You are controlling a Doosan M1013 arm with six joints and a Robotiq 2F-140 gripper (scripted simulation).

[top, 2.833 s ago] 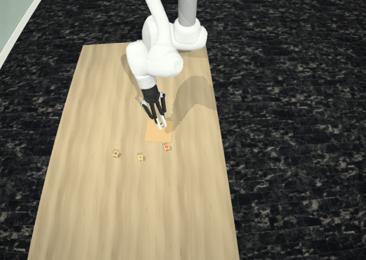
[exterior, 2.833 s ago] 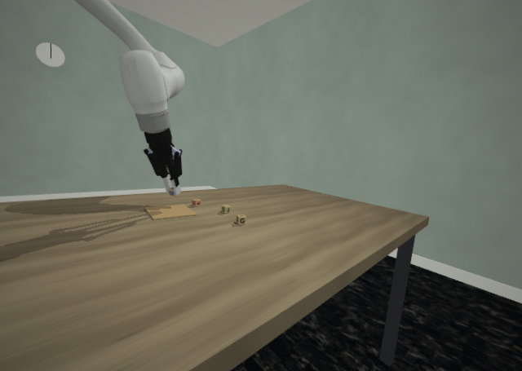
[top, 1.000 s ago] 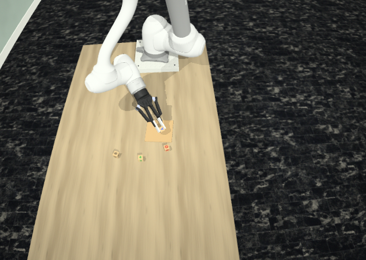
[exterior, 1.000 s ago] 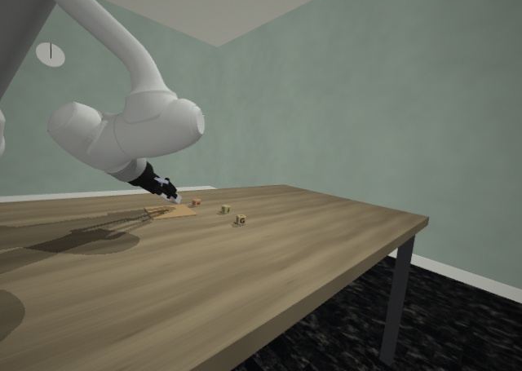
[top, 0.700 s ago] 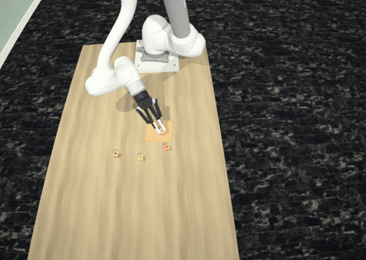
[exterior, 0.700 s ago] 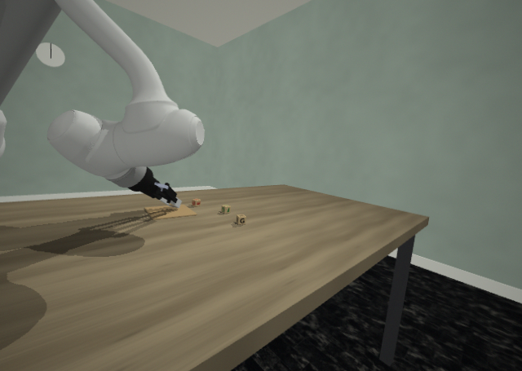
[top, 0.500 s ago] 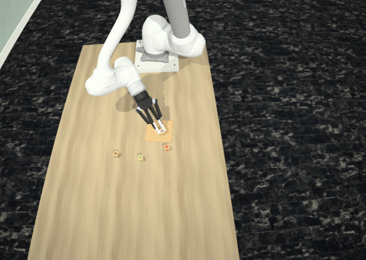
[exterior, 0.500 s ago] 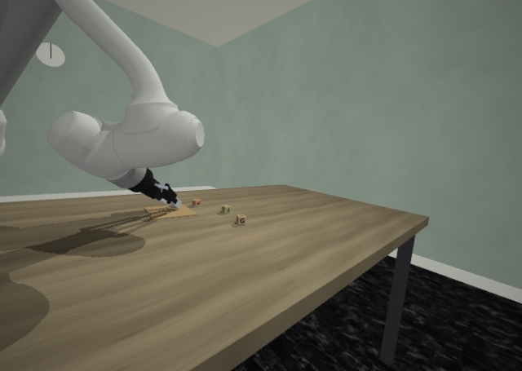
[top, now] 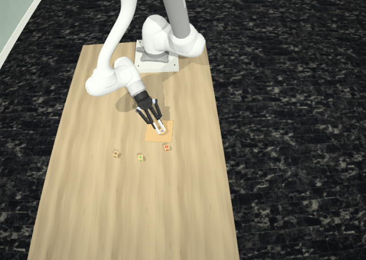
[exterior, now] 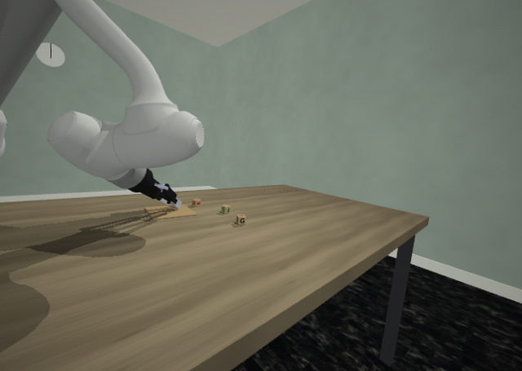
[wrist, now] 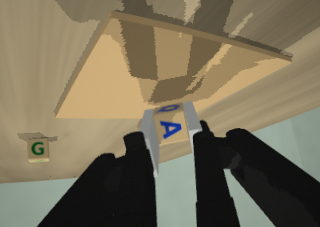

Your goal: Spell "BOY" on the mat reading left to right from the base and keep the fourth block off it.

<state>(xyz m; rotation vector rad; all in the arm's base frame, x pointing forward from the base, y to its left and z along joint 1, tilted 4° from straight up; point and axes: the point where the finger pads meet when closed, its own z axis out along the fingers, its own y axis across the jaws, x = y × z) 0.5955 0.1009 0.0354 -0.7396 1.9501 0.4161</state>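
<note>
My gripper is now 4 cm above the tan square mat.
</note>
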